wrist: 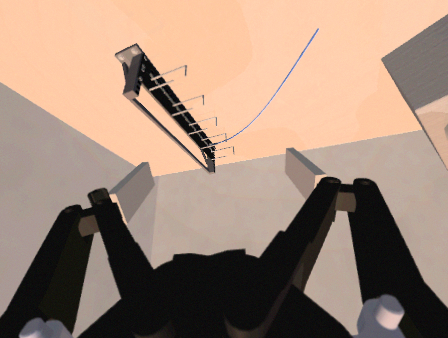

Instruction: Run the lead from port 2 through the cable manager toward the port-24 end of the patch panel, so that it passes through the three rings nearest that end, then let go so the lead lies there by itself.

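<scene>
The patch panel (159, 91) is a long black bar on a metal frame, slanting from the upper left towards the centre. Several thin metal rings of the cable manager, one of them a bent wire ring (195, 97), stick out from its right side. The thin blue lead (287, 77) starts near the panel's far, lower end and curves away to the upper right, apart from the rings nearer the upper-left end. Whether it passes through a ring at the far end is too small to tell. My gripper (217, 167) is wide open, and neither finger touches the lead.
A pale orange table top (280, 20) lies under the panel and lead. A grey block (425, 70) stands at the right edge of the view. Grey floor (225, 210) shows beyond the table edge, between the fingers.
</scene>
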